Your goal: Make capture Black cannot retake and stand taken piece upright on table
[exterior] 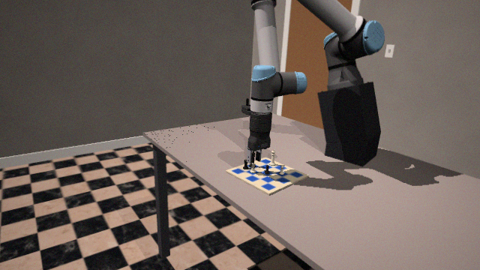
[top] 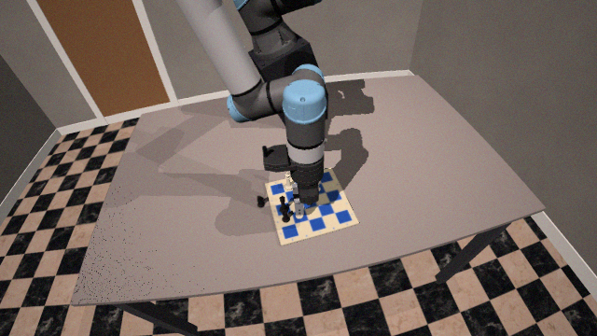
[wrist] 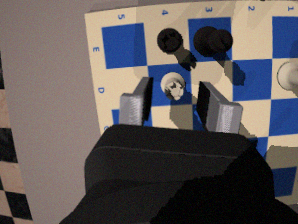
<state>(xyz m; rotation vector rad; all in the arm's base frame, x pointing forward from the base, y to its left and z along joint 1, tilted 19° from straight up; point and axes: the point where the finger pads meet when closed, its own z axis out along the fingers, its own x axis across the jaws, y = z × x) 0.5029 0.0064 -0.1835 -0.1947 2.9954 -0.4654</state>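
Now: the tall black piece 40 mm to the right of my hand, 30 mm below it and 20 mm behind it. The rest, counted from my hand: blue-and-cream chessboard: 60 mm below, 40 mm behind, 30 mm to the left; then black pawn: 40 mm below, 40 mm behind, 30 mm to the left; then tall white piece: 110 mm behind, 30 mm to the right, 30 mm below.
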